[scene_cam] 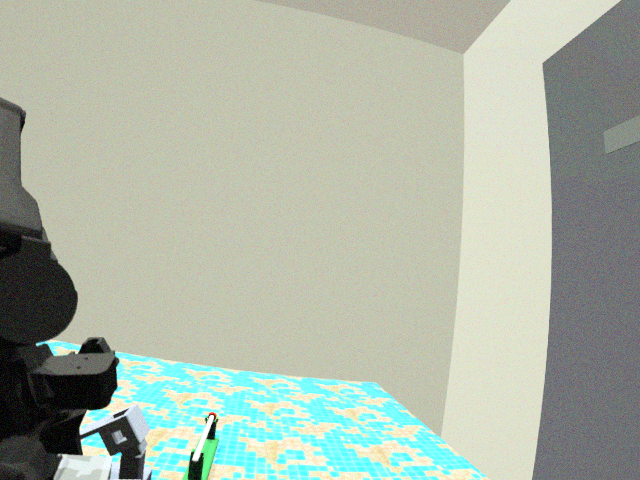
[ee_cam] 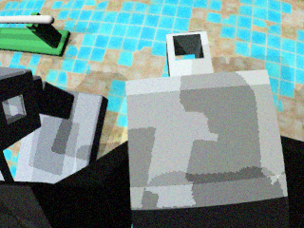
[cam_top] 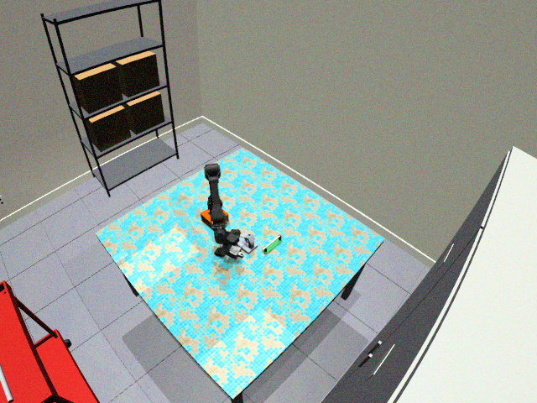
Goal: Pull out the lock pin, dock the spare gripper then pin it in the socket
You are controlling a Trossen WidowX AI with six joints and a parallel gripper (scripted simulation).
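The grey mount is 120 mm to the left of my gripper tip, 10 mm below it and 10 mm behind it. Round my gripper tip: green rest 210 mm to the left, 100 mm ahead, 40 mm below; then spare gripper 20 mm above.
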